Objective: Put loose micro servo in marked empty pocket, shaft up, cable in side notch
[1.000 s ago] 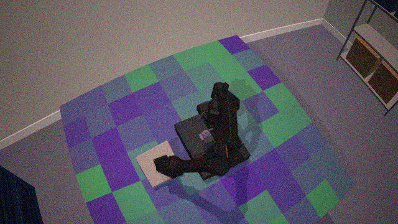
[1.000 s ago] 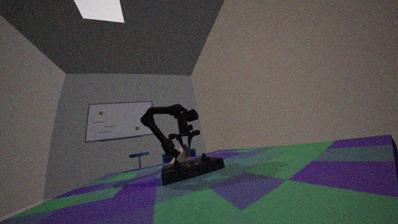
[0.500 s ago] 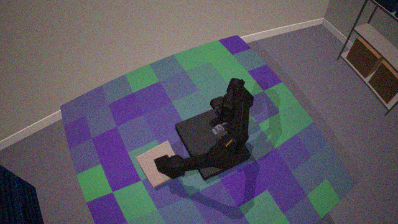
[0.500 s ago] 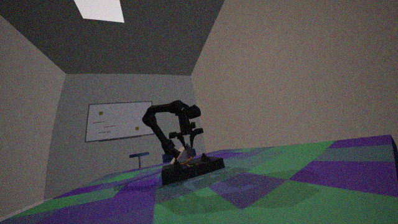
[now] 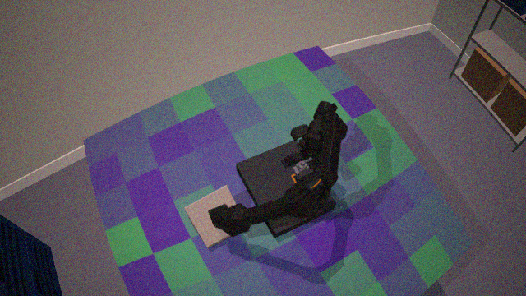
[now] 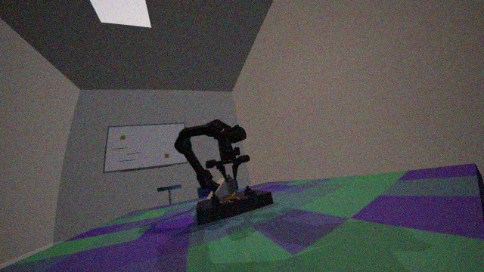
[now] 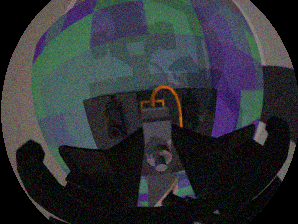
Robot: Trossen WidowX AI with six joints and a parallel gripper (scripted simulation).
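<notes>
My gripper tip is 12 cm past the robot deck and 10 cm above it.
</notes>
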